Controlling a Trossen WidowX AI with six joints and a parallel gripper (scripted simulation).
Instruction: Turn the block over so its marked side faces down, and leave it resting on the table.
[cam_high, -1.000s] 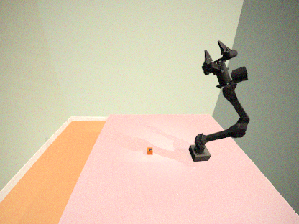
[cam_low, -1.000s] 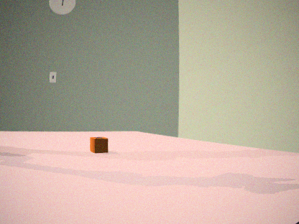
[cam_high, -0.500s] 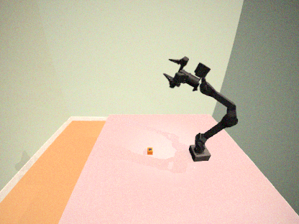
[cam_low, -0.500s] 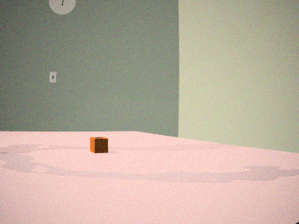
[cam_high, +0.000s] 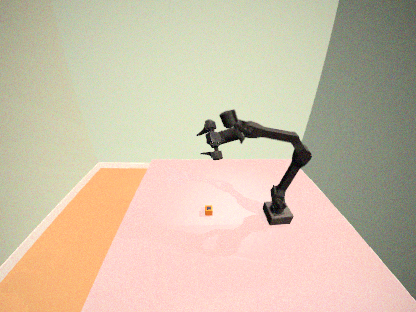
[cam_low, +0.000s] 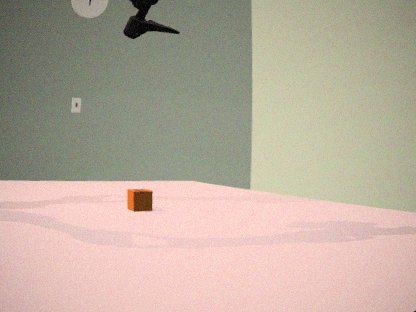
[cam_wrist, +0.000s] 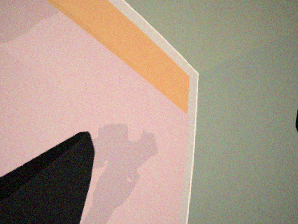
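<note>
The orange block lies 5 cm behind my gripper tip, 10 cm to the left of it and 36 cm below it.
</note>
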